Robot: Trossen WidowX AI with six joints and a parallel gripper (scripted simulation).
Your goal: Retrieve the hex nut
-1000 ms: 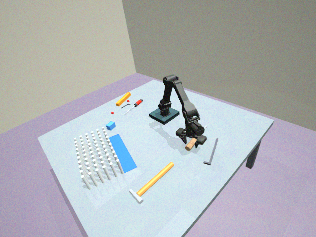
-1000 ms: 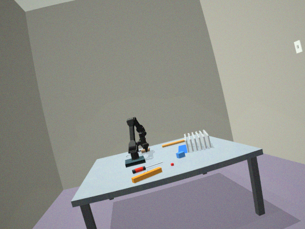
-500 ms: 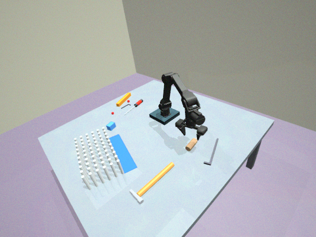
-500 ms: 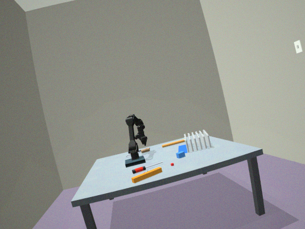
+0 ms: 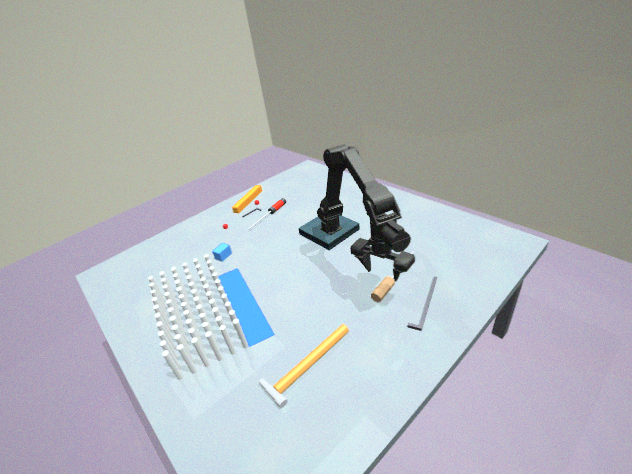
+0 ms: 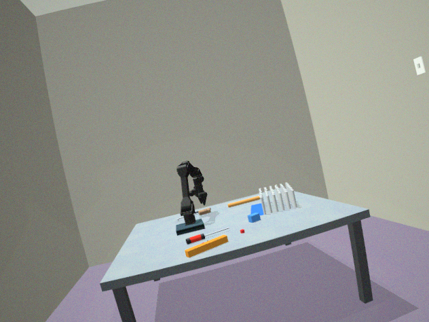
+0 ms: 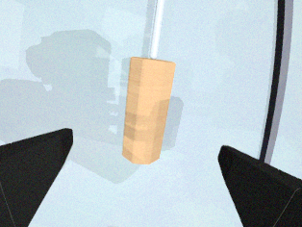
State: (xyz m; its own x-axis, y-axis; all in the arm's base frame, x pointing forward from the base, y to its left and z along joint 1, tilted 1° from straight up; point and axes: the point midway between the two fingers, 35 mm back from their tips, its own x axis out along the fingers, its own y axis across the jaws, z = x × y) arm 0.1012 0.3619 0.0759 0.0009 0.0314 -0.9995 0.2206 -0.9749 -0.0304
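My gripper tip is 100 mm past the thin-rod tool, 20 mm to the left of it and 60 mm above it. Round my gripper tip: hex key (20 mm ahead, 780 mm to the right, 70 mm below); blue taped strip (350 mm ahead, 300 mm to the right, 70 mm below); blue block (280 mm ahead, 580 mm to the right, 60 mm below).
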